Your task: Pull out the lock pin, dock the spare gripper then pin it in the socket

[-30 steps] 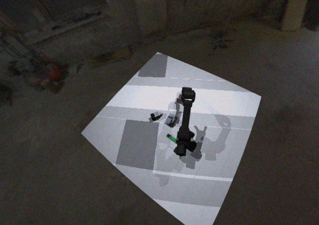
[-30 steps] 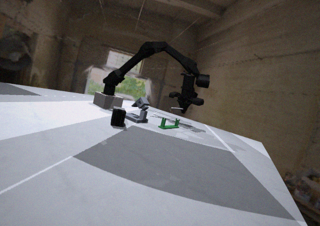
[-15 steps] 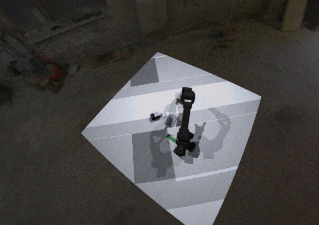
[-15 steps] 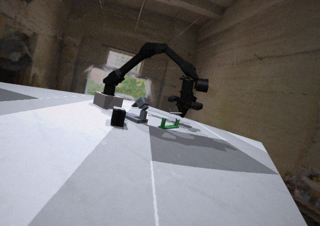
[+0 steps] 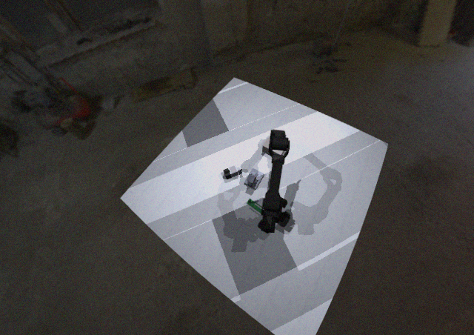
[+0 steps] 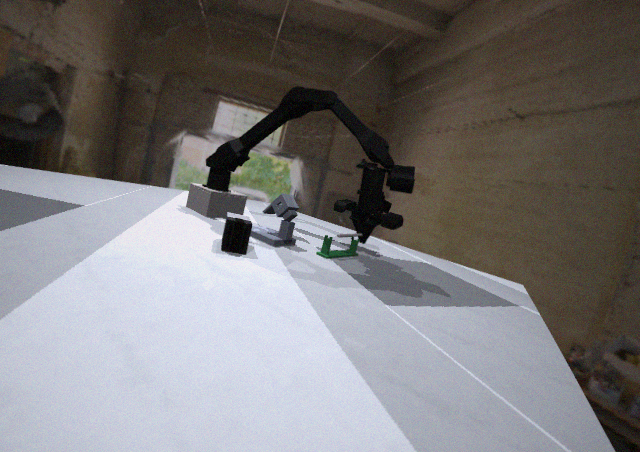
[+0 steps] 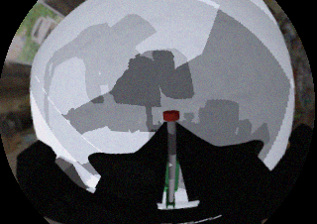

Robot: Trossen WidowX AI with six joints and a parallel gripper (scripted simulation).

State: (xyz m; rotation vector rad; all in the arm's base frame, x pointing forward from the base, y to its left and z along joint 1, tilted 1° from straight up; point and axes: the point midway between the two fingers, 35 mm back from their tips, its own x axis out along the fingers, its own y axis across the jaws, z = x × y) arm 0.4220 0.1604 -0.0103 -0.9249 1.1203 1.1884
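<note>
The green cradle is 20 mm behind my gripper tip, 100 mm to the right of it and 10 mm below it. Also, from my gripper tip: grey mount 140 mm behind, 200 mm to the right, 20 mm above; then black spare gripper 140 mm behind, 330 mm to the right.
</note>
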